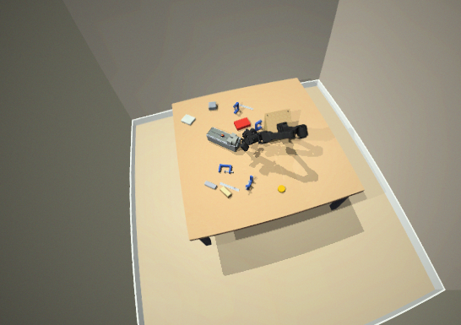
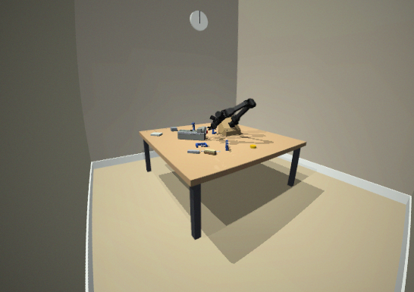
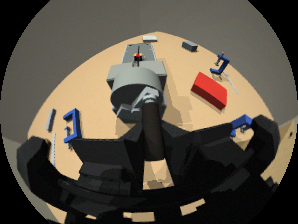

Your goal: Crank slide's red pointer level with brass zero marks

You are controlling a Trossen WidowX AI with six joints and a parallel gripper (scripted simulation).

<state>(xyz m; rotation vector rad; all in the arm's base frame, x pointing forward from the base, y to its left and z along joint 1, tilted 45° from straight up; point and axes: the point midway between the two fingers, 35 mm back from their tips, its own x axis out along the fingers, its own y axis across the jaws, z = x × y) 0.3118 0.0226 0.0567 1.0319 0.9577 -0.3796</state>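
The dark crank handle lies 10 mm behind my gripper tip, 10 mm to the left of it and 30 mm above it. Also, from my gripper tip: red pointer (130 mm ahead, 100 mm to the right, 10 mm below); then tan block (210 mm ahead, 340 mm to the left, 70 mm below); then yellow disc (170 mm behind, 420 mm to the left, 80 mm below).
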